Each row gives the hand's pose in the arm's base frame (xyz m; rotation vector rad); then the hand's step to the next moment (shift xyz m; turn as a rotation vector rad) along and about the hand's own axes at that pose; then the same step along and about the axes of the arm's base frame.
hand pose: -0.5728 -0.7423 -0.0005 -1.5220 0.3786 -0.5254
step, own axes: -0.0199 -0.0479 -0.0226 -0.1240 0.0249 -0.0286
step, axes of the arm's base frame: -0.0331 -0.0068 0.0453 -0.1168 0.0429 -0.0365
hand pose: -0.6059 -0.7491 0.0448 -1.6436 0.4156 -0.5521
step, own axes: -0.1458 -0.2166 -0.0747 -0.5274 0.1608 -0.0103
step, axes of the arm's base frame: -0.1713 0.0526 0.2040 -0.4306 0.2652 -0.2201
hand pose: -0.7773 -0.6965 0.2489 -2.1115 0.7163 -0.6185
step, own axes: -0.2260 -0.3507 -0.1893 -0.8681 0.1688 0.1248
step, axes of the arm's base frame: -0.1861 0.2315 0.3488 -0.5919 0.5615 -0.3634
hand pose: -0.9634 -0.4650 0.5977 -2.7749 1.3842 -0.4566
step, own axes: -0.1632 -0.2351 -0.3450 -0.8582 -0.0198 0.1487
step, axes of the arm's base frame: 0.0009 0.3134 0.3205 -0.4328 0.6658 -0.3583
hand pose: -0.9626 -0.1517 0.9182 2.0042 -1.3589 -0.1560
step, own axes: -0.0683 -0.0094 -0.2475 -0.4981 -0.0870 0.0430
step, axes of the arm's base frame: 0.0910 0.1787 0.1607 -0.1732 0.4226 -0.2213
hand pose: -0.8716 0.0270 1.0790 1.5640 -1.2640 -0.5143
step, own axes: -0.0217 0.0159 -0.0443 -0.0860 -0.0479 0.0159
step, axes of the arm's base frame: 0.0207 0.0398 0.0259 -0.0215 0.0671 -0.0706
